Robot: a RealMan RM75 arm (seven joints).
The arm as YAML. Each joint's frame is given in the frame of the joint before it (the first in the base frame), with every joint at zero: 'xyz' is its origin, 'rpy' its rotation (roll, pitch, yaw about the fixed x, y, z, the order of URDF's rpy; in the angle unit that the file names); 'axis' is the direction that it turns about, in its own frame. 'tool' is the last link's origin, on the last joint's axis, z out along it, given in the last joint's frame.
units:
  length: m
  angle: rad
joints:
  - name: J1
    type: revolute
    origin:
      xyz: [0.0, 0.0, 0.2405]
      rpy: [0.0, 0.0, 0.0]
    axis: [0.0, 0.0, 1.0]
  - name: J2
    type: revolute
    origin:
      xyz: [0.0, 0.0, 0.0]
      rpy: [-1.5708, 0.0, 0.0]
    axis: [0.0, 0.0, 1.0]
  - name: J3
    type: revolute
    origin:
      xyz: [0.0, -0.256, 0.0]
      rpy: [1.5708, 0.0, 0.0]
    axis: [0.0, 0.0, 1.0]
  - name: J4
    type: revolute
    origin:
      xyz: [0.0, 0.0, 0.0]
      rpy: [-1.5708, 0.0, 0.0]
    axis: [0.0, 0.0, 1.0]
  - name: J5
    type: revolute
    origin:
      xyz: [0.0, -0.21, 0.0]
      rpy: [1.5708, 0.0, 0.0]
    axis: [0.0, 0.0, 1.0]
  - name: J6
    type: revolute
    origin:
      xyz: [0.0, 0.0, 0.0]
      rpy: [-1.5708, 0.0, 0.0]
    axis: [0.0, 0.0, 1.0]
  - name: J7
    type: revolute
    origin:
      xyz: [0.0, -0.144, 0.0]
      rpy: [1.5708, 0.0, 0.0]
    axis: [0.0, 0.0, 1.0]
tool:
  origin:
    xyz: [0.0, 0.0, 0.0]
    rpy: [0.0, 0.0, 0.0]
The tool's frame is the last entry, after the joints.
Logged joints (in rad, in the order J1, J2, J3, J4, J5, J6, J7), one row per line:
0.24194 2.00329 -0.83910 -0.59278 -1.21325 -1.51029 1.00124
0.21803 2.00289 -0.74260 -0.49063 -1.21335 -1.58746 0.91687
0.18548 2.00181 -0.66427 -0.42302 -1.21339 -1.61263 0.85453
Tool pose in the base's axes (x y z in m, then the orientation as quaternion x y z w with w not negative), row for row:
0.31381 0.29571 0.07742 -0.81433 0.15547 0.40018 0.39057
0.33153 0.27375 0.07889 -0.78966 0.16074 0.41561 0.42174
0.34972 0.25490 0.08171 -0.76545 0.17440 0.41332 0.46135
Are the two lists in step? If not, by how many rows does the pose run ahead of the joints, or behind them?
They are in step.
